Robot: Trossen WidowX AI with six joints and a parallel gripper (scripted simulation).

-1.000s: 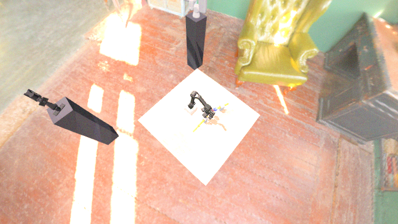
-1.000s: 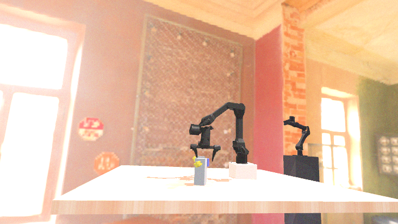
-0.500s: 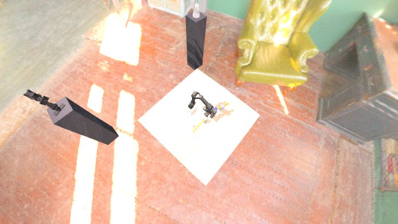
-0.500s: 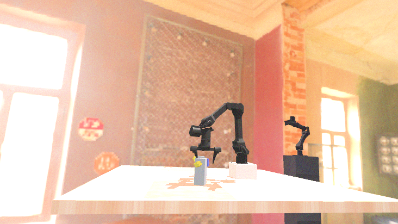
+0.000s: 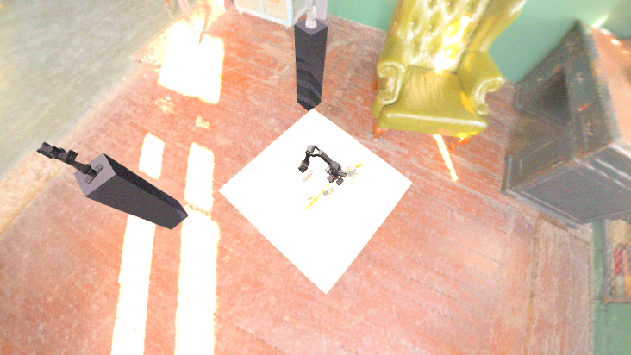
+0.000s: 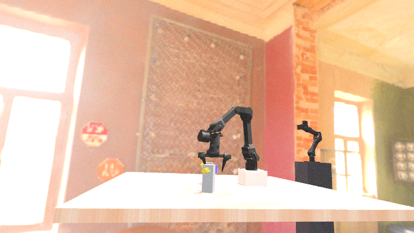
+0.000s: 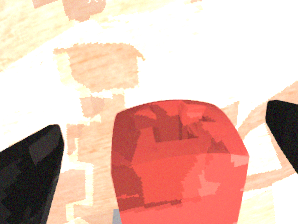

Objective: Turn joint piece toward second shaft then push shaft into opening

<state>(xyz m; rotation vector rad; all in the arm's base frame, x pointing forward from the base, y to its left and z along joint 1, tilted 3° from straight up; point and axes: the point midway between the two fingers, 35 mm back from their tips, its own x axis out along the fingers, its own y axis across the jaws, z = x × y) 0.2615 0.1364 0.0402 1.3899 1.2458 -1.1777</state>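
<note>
My gripper tip is 2 cm to the right of the red joint piece and 2 cm below it.
</note>
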